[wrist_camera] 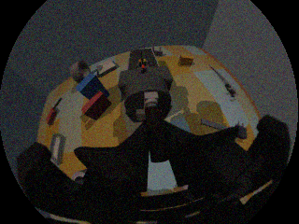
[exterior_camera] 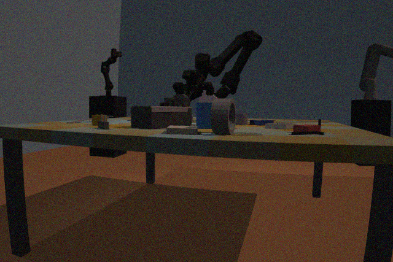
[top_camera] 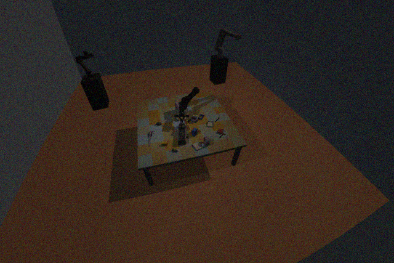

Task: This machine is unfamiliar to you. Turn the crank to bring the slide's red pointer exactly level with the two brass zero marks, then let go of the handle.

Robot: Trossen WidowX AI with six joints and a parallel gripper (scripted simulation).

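The red pointer lies 13 cm ahead of my gripper tip, 4 cm to the right of it and 1 cm below it. Also, from my gripper tip: blue block: 17 cm ahead, 12 cm to the left, 5 cm below; yellow block: 29 cm to the right, 21 cm ahead, 7 cm below; dark crank handle: 3 cm above, 2 cm behind, 1 cm to the left.
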